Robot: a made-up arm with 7 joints.
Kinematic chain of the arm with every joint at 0, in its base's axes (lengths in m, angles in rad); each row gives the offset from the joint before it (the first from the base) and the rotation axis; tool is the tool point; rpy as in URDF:
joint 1: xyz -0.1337 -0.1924 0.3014 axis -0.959 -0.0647 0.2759
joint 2: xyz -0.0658 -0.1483 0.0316 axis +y
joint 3: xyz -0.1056 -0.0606 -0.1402 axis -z
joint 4: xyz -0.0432 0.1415 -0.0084 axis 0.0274 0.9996 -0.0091
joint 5: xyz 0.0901 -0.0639 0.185 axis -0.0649 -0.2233 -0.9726
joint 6: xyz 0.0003 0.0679 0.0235 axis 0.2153 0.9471 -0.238
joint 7: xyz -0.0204 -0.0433 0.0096 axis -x
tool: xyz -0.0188 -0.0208 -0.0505 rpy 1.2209 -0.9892 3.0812
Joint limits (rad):
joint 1: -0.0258..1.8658
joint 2: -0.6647..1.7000
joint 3: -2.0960..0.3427
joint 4: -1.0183..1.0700
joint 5: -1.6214..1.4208
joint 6: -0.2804..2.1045
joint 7: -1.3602..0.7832
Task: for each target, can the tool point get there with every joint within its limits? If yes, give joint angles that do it. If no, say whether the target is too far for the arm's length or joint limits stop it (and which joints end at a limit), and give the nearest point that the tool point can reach.
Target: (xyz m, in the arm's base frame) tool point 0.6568 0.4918 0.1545
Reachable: no: too far | nearest point -0.0973 0.1395 0.4126 | short by 0.871 m
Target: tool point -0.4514 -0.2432 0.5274
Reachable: yes | joints 0.6556 0.4837 -0.2980 -0.7973 0.2629 0.8355 -0.3861
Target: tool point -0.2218 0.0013 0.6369
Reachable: yes | joints 1.2778 1.2820 -1.6470 -0.1757 0.6194 1.2708 -0.6245
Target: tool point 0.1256 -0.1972 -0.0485
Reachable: no: joint limits stop it (at a limit: joint 1, joint 4, joint 5, joint 7) | nearest point -0.0565 -0.2838 0.1623 | short by 0.292 m
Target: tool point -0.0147 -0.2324 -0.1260
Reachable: no: joint limits stop it (at a limit: joint 1, joint 4, joint 5, joint 7) | nearest point -0.1153 -0.3027 0.1200 | short by 0.275 m
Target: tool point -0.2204 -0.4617 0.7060
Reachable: yes | joints 0.6609 0.9889 -1.7973 -0.8514 -0.5082 1.1935 -0.7050
